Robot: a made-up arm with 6 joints. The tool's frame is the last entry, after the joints. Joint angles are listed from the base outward. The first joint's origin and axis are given. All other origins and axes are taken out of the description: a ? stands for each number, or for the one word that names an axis. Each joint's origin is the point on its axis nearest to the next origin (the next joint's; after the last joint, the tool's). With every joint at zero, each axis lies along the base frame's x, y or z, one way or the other. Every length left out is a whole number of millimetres.
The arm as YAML. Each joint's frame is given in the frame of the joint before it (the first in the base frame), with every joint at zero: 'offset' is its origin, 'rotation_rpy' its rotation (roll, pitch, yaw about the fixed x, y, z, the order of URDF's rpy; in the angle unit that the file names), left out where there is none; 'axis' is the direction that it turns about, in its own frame. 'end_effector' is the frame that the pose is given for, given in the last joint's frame.
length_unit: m
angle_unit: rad
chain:
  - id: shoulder
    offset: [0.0, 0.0, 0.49]
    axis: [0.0, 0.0, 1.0]
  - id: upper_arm
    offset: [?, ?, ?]
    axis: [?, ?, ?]
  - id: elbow
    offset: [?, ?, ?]
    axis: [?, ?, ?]
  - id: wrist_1
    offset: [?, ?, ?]
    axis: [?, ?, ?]
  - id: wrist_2
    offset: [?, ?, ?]
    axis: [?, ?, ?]
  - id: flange
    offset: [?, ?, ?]
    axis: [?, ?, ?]
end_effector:
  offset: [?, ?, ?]
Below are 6 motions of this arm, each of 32 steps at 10 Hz.
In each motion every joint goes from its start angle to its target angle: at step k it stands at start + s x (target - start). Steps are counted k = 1, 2, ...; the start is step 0. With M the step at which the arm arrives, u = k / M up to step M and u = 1 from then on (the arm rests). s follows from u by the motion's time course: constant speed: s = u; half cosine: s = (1 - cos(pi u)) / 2; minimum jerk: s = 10 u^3 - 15 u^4 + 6 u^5.
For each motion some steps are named. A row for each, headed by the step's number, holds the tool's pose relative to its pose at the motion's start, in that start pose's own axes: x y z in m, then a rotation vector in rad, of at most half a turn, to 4 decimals.
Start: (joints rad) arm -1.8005 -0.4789 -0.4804 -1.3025 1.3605 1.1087
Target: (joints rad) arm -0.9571 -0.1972 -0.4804 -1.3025 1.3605 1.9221
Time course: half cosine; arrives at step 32
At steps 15, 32:
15: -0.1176 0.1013 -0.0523 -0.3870 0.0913 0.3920
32: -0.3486 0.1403 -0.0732 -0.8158 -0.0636 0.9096

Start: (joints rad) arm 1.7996 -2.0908 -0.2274 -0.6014 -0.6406 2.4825
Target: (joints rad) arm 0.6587 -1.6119 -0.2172 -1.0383 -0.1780 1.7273
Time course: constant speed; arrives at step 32
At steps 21, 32:
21: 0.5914 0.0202 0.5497 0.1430 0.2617 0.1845
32: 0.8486 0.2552 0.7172 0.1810 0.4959 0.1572

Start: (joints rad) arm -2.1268 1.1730 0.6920 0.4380 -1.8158 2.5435
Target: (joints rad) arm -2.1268 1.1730 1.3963 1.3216 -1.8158 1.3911
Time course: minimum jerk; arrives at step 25
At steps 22, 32:
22: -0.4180 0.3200 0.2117 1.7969 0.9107 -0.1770
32: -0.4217 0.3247 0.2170 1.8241 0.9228 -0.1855

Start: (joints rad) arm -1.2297 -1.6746 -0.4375 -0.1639 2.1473 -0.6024
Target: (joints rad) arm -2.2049 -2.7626 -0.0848 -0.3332 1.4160 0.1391
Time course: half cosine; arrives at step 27
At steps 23, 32:
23: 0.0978 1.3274 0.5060 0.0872 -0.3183 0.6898
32: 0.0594 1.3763 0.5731 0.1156 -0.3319 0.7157

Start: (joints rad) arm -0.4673 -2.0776 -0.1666 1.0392 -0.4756 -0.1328
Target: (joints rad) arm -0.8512 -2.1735 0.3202 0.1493 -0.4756 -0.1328
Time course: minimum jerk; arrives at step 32
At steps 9, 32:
9: -0.0546 -0.0071 0.0571 0.0916 -0.0634 -0.0076
32: -0.4717 0.0966 0.3627 0.5472 -0.5879 0.2120

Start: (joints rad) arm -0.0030 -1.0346 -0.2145 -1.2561 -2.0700 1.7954
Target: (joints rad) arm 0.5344 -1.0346 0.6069 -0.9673 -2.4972 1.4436
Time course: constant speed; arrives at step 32
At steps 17, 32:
17: -0.2281 0.0676 0.2515 -0.2432 0.1551 0.2137
32: -0.4815 0.2507 0.3710 -0.4149 0.3140 0.2262

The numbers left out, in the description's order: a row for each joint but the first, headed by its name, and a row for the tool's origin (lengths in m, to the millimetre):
upper_arm: xyz 0.0 0.0 0.0, axis 0.0 1.0 0.0
elbow: xyz 0.0 0.0 1.042, axis 0.0 -1.0 0.0
wrist_1: xyz 0.733 0.0 0.0, axis -1.0 0.0 0.0
wrist_2: xyz 0.0 -0.119 0.0, axis 0.0 -1.0 0.0
flange: xyz 0.0 0.0 0.0, axis -1.0 0.0 0.0
tool: xyz 0.0 0.0 0.0

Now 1 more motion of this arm.
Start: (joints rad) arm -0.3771 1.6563 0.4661 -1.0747 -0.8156 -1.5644
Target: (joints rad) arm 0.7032 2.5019 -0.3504 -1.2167 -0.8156 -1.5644
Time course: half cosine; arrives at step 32
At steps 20, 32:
20: 0.4036 -0.5337 0.8348 0.2910 -1.2127 -0.3412
32: 0.1422 -0.6028 1.0722 0.4596 -1.7662 -0.1436

